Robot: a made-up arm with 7 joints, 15 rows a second.
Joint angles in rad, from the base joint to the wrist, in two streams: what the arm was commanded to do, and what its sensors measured. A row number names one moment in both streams.
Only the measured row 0 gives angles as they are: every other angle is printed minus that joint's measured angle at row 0.
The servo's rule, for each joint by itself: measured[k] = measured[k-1] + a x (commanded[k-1-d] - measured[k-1]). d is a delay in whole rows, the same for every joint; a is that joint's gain. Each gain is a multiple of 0.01, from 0.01 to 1. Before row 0 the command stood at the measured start. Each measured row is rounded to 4 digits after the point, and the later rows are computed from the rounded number. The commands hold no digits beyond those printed.
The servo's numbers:
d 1
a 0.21 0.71 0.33 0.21 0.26 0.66 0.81
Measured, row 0:
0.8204 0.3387 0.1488 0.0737 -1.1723 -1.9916 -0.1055
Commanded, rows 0 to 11:
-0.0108 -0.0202 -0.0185 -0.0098 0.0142 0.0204 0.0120
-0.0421 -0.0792 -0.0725 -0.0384 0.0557 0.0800 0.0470
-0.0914 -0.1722 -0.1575 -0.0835 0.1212 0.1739 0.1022
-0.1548 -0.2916 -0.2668 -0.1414 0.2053 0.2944 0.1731
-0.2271 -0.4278 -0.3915 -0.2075 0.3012 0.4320 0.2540
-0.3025 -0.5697 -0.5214 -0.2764 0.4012 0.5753 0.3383
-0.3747 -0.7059 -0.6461 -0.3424 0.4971 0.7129 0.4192
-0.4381 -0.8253 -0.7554 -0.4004 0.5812 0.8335 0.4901
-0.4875 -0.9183 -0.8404 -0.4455 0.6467 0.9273 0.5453
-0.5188 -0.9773 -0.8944 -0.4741 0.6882 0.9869 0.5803
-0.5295 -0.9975 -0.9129 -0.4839 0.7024 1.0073 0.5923
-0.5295 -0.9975 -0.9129 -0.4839 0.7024 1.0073 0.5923
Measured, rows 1 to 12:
0.0000 0.0000 0.0000 0.0000 0.0000 0.0000 0.0000
-0.0023 -0.0143 -0.0061 -0.0021 0.0037 0.0135 0.0097
-0.0107 -0.0604 -0.0280 -0.0097 0.0172 0.0574 0.0399
-0.0276 -0.1398 -0.0707 -0.0252 0.0442 0.1343 0.0904
-0.0543 -0.2476 -0.1354 -0.0496 0.0861 0.2400 0.1574
-0.0906 -0.3755 -0.2199 -0.0828 0.1420 0.3667 0.2356
-0.1351 -0.5134 -0.3194 -0.1235 0.2094 0.5044 0.3188
-0.1854 -0.6501 -0.4272 -0.1695 0.2842 0.6420 0.4001
-0.2385 -0.7745 -0.5355 -0.2180 0.3614 0.7684 0.4730
-0.2908 -0.8766 -0.6361 -0.2658 0.4356 0.8733 0.5316
-0.3387 -0.9481 -0.7213 -0.3095 0.5013 0.9483 0.5710
-0.3788 -0.9832 -0.7845 -0.3461 0.5536 0.9872 0.5883

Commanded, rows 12 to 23:
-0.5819 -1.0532 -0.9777 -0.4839 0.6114 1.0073 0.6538
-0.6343 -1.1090 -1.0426 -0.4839 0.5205 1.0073 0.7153
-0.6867 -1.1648 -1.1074 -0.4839 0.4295 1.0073 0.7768
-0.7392 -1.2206 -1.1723 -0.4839 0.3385 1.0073 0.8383
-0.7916 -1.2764 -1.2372 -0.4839 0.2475 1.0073 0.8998
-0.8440 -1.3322 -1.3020 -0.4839 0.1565 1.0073 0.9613
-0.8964 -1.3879 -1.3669 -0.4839 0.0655 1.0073 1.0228
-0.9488 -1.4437 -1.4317 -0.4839 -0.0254 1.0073 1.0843
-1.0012 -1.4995 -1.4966 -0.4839 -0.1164 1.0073 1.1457
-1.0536 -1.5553 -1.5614 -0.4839 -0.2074 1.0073 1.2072
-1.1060 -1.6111 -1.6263 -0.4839 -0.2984 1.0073 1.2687
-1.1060 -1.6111 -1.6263 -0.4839 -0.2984 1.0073 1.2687
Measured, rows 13 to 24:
-0.4104 -0.9934 -0.8269 -0.3750 0.5923 1.0005 0.5915
-0.4464 -1.0359 -0.8767 -0.3979 0.5973 1.0050 0.6420
-0.4859 -1.0878 -0.9314 -0.4160 0.5773 1.0065 0.7014
-0.5281 -1.1425 -0.9895 -0.4303 0.5389 1.0070 0.7625
-0.5724 -1.1980 -1.0498 -0.4416 0.4868 1.0072 0.8239
-0.6184 -1.2537 -1.1116 -0.4505 0.4246 1.0073 0.8854
-0.6658 -1.3094 -1.1744 -0.4575 0.3549 1.0073 0.9469
-0.7142 -1.3651 -1.2379 -0.4630 0.2797 1.0073 1.0084
-0.7635 -1.4209 -1.3019 -0.4674 0.2004 1.0073 1.0699
-0.8134 -1.4767 -1.3662 -0.4709 0.1180 1.0073 1.1313
-0.8638 -1.5325 -1.4306 -0.4736 0.0334 1.0073 1.1928
-0.9147 -1.5883 -1.4952 -0.4758 -0.0529 1.0073 1.2543

